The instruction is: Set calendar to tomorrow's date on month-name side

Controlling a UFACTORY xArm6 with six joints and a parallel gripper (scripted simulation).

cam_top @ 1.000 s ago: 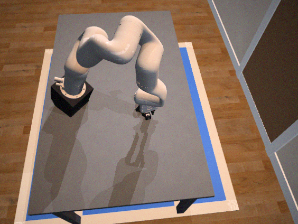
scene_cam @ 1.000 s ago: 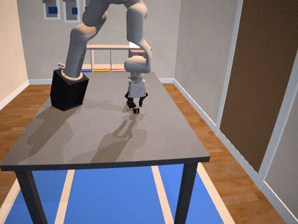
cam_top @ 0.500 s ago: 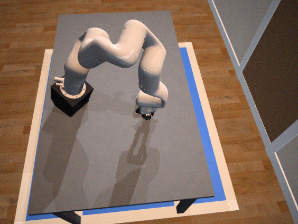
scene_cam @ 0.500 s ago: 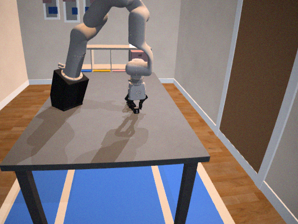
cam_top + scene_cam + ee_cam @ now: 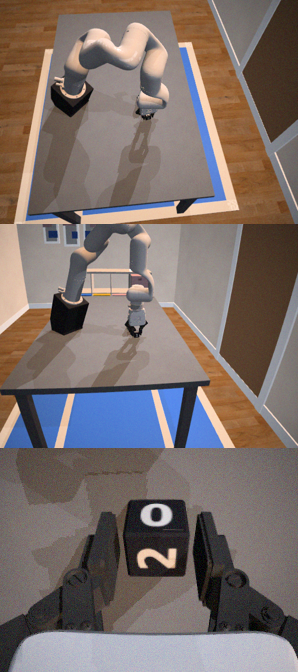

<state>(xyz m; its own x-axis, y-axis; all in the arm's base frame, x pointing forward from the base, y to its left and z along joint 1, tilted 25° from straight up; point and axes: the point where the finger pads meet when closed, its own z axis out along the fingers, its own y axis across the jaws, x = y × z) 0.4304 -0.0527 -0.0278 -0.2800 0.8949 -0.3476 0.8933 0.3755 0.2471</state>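
The dark tray lies 11 cm to the left of my hand, 3 cm behind it and 2 cm below it.
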